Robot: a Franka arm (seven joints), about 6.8 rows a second.
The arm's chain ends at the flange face. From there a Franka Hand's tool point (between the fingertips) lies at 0.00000 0.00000 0.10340 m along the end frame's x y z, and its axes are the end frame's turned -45 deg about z.
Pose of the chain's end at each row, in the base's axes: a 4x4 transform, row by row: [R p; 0 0 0 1], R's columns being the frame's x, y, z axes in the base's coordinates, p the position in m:
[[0.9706, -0.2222, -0.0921, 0.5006], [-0.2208, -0.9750, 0.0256, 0.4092], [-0.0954, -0.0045, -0.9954, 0.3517], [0, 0, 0, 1]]
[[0.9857, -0.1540, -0.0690, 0.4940], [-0.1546, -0.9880, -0.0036, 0.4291], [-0.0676, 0.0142, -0.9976, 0.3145], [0, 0, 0, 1]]
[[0.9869, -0.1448, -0.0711, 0.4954], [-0.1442, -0.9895, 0.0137, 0.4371], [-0.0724, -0.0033, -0.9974, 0.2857], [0, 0, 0, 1]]
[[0.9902, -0.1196, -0.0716, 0.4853], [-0.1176, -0.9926, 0.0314, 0.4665], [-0.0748, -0.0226, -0.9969, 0.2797], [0, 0, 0, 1]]
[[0.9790, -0.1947, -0.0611, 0.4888], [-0.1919, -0.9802, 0.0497, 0.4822], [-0.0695, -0.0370, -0.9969, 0.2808], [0, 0, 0, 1]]
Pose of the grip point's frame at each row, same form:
[[0.8434, 0.5292, -0.0921, 0.4911], [0.5333, -0.8456, 0.0256, 0.4118], [-0.0643, -0.0706, -0.9954, 0.2488], [0, 0, 0, 1]]
[[0.8059, 0.5881, -0.0690, 0.4869], [0.5893, -0.8079, -0.0036, 0.4287], [-0.0578, -0.0378, -0.9976, 0.2113], [0, 0, 0, 1]]
[[0.8002, 0.5955, -0.0711, 0.4880], [0.5977, -0.8016, 0.0137, 0.4385], [-0.0489, -0.0535, -0.9974, 0.1826], [0, 0, 0, 1]]
[[0.7847, 0.6156, -0.0716, 0.4779], [0.6187, -0.7850, 0.0314, 0.4697], [-0.0369, -0.0689, -0.9969, 0.1766], [0, 0, 0, 1]]
[[0.8299, 0.5546, -0.0611, 0.4825], [0.5574, -0.8288, 0.0497, 0.4873], [-0.0230, -0.0753, -0.9969, 0.1777], [0, 0, 0, 1]]

